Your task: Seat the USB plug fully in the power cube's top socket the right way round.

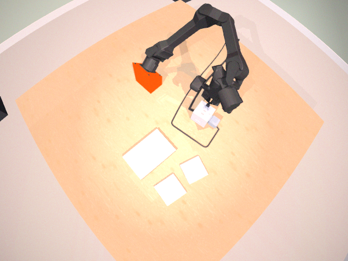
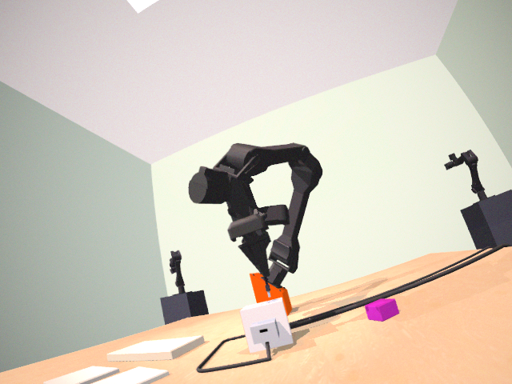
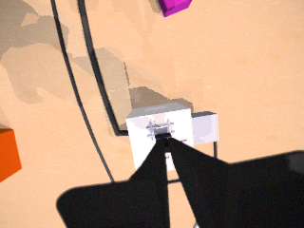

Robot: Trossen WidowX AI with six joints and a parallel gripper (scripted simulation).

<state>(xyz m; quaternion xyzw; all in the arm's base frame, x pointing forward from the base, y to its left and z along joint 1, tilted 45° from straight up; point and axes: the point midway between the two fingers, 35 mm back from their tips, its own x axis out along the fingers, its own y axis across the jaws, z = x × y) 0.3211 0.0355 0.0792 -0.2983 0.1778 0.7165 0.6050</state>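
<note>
My gripper tip is 5 cm above the USB socket. From my gripper tip the other things lie so: magenta block (1 cm ahead, 18 cm to the left, 11 cm below); then dark USB plug (2 cm below).
</note>
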